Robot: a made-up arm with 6 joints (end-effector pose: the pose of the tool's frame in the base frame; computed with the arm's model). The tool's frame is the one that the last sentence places.
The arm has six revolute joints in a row. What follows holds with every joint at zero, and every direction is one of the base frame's.
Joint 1 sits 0.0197 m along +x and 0.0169 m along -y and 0.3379 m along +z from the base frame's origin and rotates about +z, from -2.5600 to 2.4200 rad.
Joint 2 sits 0.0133 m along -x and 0.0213 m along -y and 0.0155 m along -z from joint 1 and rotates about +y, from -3.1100 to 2.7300 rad.
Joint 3 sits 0.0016 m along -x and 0.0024 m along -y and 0.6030 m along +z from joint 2 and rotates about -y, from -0.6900 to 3.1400 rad.
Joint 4 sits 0.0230 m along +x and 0.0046 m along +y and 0.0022 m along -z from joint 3 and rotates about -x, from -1.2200 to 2.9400 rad.
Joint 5 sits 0.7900 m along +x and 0.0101 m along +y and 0.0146 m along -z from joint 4 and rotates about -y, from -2.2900 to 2.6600 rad.
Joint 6 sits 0.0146 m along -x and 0.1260 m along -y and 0.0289 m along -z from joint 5 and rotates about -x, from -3.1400 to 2.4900 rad.
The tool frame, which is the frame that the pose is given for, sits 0.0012 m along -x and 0.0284 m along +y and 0.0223 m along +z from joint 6; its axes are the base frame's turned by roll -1.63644, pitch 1.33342 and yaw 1.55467 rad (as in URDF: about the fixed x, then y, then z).
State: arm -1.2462 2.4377 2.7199 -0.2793 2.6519 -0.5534
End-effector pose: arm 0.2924 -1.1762 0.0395 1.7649 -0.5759 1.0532
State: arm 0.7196 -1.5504 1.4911 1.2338 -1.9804 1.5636
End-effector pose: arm -1.0058 -0.9536 0.3168 -2.3140 0.4016 1.7628
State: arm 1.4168 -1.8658 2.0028 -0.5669 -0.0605 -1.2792
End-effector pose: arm -0.0485 -1.2594 -0.3254 -0.1904 1.0824 2.2843
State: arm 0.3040 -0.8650 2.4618 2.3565 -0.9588 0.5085
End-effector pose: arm -1.1646 -0.3601 0.5037 -0.7837 0.3907 0.2439
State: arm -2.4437 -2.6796 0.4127 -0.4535 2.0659 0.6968
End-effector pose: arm 0.8266 0.7703 -0.1265 0.3675 0.4924 1.2521
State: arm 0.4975 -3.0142 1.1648 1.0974 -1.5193 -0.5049
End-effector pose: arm -0.3247 -0.2771 -1.0243 -1.1672 -1.5529 -1.2976
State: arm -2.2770 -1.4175 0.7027 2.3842 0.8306 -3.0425
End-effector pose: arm 0.8129 0.8409 1.0539 -2.1519 2.0571 0.8738
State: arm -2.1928 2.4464 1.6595 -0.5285 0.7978 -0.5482
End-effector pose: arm -0.5752 -0.6802 -0.7571 -1.2082 1.0126 -0.4365
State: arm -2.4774 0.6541 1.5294 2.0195 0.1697 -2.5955
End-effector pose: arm -0.5674 -0.4787 1.5185 -1.6771 1.7140 0.1524
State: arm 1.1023 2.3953 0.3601 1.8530 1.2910 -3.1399
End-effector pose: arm 0.1044 0.1038 -0.9528 1.6550 0.4653 1.8591
